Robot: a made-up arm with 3 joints. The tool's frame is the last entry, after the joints.
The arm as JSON. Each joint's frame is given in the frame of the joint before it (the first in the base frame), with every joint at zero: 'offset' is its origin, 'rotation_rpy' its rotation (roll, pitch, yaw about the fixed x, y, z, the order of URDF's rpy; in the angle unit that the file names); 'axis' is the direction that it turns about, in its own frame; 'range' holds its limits. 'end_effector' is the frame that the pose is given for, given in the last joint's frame.
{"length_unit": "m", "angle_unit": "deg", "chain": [
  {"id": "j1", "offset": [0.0, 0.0, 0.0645], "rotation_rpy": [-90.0, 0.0, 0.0], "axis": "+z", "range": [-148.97, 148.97]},
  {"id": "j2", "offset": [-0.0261, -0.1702, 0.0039], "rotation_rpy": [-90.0, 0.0, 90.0], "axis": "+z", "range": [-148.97, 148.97]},
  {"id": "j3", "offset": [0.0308, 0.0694, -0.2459], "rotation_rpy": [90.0, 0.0, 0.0], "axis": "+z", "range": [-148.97, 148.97]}
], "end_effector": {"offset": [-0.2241, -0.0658, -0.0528], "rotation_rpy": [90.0, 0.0, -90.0]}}
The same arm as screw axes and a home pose.
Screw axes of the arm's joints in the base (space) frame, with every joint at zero. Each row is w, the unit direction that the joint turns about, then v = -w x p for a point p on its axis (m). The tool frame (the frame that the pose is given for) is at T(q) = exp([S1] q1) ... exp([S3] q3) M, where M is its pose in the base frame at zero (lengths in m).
S1: w 0 1 0 v -0.0645 0 0
S2: w -1 0 0 v 0 -0.2347 0.0039
S3: w 0 1 0 v -0.2039 0 0.2198
M =
1 0 0 0.2856
0 1 0 -0.1183
0 0 1 0.428
0 0 0 1
Joint limits (deg, base to tool): -148.97..148.97 -148.97..148.97 -148.97..148.97

